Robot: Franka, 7 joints.
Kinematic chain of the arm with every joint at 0, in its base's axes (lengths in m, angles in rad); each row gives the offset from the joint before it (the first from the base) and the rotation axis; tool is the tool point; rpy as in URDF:
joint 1: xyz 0 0 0.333 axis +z
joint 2: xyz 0 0 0 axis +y
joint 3: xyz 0 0 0.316 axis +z
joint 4: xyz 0.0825 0 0 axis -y
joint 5: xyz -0.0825 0 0.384 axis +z
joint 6: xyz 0 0 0 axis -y
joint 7: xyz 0.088 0 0 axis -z
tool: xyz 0 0 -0.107 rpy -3.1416 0 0
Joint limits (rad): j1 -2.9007..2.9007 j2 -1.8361..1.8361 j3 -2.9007..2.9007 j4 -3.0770..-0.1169 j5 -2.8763..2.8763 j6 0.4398..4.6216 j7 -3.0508..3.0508
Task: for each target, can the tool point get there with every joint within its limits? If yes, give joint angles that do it. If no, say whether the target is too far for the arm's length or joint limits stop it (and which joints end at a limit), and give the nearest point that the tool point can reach.
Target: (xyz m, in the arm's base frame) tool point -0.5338 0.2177 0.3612
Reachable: yes | joints -2.2024 1.1673 -1.3730 -2.1065 1.4934 3.0859 -0.9367
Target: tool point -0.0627 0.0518 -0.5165
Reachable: no: joint limits stop it (at a limit: joint 2) | nearest point -0.1029 0.0850 -0.3392 | short by 0.185 m
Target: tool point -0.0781 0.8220 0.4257
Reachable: yes | joints 1.3425 1.5353 2.0729 -0.4659 1.9905 3.0330 0.3558
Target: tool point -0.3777 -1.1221 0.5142
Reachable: no: too far | nearest point -0.2705 -0.8037 0.4628 | short by 0.340 m
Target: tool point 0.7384 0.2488 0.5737
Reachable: yes | joints 0.2720 0.7669 0.3107 -0.9384 -2.1918 1.6523 1.2650
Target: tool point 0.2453 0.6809 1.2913
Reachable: no: too far | nearest point 0.1752 0.4864 1.0176 | short by 0.343 m
